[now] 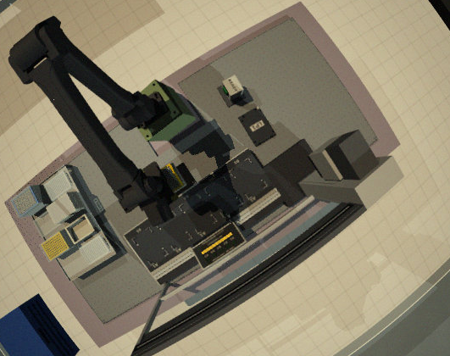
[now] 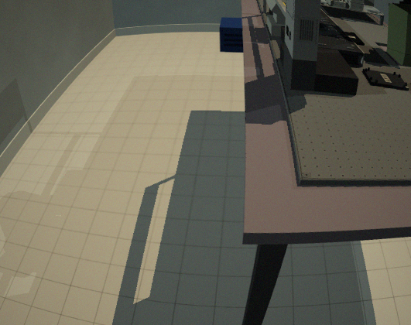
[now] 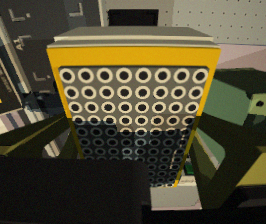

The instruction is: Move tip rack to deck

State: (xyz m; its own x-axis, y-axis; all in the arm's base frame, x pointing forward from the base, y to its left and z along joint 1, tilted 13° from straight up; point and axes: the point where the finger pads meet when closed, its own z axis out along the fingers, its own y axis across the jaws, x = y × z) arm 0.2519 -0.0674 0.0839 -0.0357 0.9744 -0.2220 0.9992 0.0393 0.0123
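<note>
The RG nest lies 27 cm below my hand. Also, from my hand: yellow tip rack: 1 cm behind, 1 cm to the left, 1 cm above; shelf label: 10 cm behind, 36 cm to the right, 28 cm below; ready key box: 21 cm behind, 38 cm to the left, 21 cm below.
</note>
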